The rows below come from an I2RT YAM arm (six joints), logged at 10 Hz.
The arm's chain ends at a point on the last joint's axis. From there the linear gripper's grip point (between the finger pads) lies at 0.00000 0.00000 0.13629 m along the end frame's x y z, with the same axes.
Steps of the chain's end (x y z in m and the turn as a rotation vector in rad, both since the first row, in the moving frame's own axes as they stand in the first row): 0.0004 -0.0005 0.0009 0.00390 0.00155 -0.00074; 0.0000 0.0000 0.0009 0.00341 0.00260 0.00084; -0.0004 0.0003 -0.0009 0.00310 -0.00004 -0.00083; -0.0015 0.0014 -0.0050 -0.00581 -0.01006 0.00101; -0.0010 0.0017 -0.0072 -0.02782 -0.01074 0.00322; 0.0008 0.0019 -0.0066 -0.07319 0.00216 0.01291; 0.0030 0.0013 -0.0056 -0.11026 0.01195 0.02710
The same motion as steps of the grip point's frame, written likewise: 0.0006 -0.0010 0.0009 0.00390 0.00155 -0.00074; 0.0004 -0.0005 0.0009 0.00341 0.00260 0.00084; -0.0004 -0.0001 -0.0009 0.00310 -0.00004 -0.00083; -0.0029 0.0022 -0.0050 -0.00581 -0.01006 0.00101; -0.0025 0.0055 -0.0073 -0.02782 -0.01074 0.00322; 0.0010 0.0119 -0.0070 -0.07319 0.00216 0.01291; 0.0044 0.0163 -0.0064 -0.11026 0.01195 0.02710
